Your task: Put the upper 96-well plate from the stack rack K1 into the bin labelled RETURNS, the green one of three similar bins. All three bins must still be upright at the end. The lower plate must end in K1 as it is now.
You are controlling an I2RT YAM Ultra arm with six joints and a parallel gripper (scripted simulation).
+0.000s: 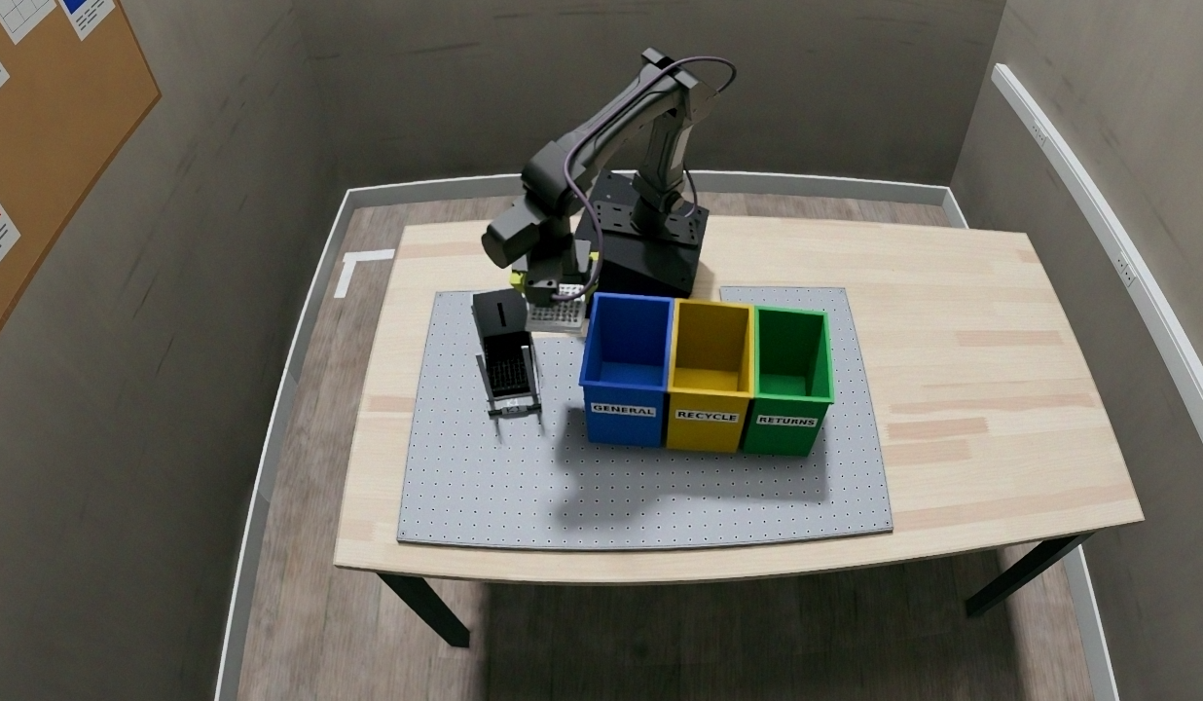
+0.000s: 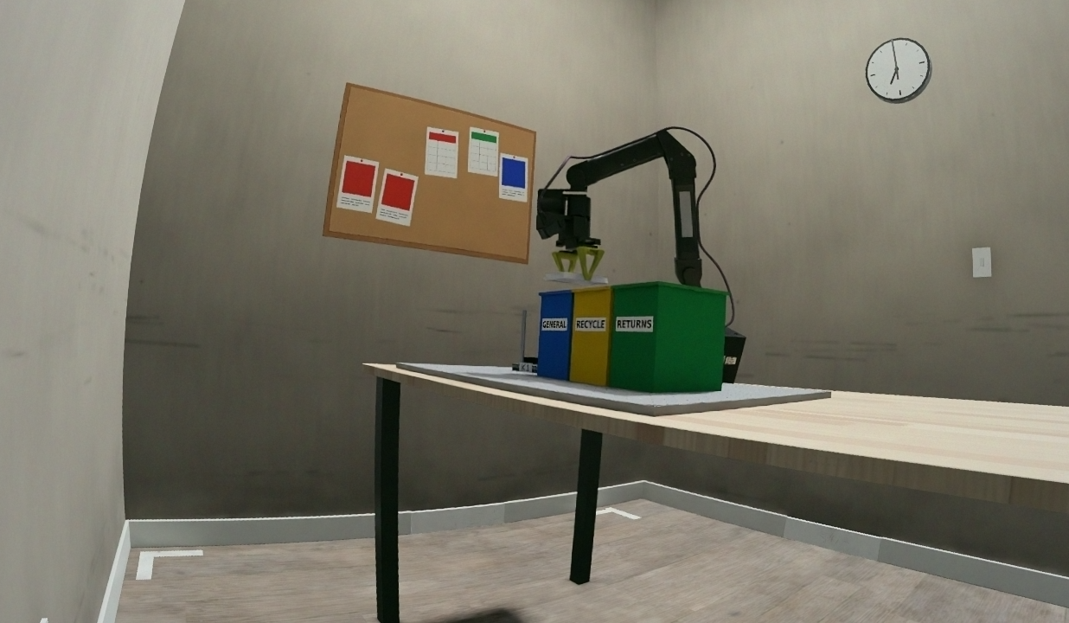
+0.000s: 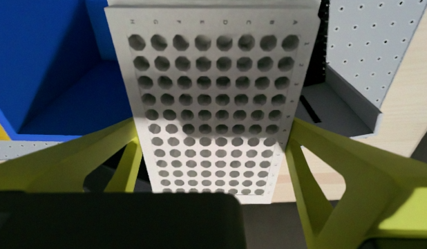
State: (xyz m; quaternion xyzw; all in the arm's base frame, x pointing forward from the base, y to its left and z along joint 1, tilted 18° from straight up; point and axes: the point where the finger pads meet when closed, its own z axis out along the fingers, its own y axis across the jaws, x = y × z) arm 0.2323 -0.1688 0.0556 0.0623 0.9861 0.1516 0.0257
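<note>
My gripper is now 9 cm short of the green returns bin, 36 cm to the right of it and 14 cm above it. Round my hand: white 96-well plate: right at my hand; dark plate: 2 cm behind, 11 cm to the right, 20 cm below; blue general bin: 5 cm ahead, 10 cm to the left, 14 cm below.
</note>
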